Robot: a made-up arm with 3 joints. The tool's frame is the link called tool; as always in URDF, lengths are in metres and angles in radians.
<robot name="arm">
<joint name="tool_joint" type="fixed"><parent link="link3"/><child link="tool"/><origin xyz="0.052 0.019 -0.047" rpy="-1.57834 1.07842 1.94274"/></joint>
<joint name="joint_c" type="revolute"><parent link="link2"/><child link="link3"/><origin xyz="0.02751 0.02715 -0.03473" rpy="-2.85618 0.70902 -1.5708"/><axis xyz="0 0 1"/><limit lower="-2.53" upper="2.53"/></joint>
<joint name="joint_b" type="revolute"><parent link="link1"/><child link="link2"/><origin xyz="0.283 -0.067 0.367" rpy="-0.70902 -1.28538 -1.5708"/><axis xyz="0 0 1"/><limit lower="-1.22" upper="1.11"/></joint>
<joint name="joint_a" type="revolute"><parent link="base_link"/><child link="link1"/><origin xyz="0.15 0.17 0.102" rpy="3.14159 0 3.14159"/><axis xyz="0 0 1"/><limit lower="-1.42" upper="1.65"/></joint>
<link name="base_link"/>
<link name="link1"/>
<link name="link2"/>
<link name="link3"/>
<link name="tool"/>
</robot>
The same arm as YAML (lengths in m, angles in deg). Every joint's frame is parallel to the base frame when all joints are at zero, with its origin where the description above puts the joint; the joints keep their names.
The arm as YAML. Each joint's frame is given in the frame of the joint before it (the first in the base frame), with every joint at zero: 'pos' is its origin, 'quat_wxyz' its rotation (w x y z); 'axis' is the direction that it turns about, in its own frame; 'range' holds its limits. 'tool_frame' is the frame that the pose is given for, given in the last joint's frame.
length_unit: m
angle_unit: deg
joints:
  - joint: joint_a
    pos: [0.15, 0.17, 0.102]
    quat_wxyz: [1.0, 0.0, 0.0, 0.0]
    axis: "-z"
    range: [-81.36, 94.54]
  - joint: joint_b
    pos: [-0.283, -0.067, -0.367]
    quat_wxyz: [1.0, 0.0, 0.0, 0.0]
    axis: [-0.651094, 0.728293, -0.213698]
    range: [-69.9, 63.6]
  - joint: joint_c
    pos: [0.002, -0.05, -0.014]
    quat_wxyz: [1.0, 0.0, 0.0, 0.0]
    axis: "-y"
    range: [-144.96, 144.96]
tool_frame:
  pos: [0.052, 0.047, 0.019]
  quat_wxyz: [0.482518, -0.425764, -0.709599, 0.287002]

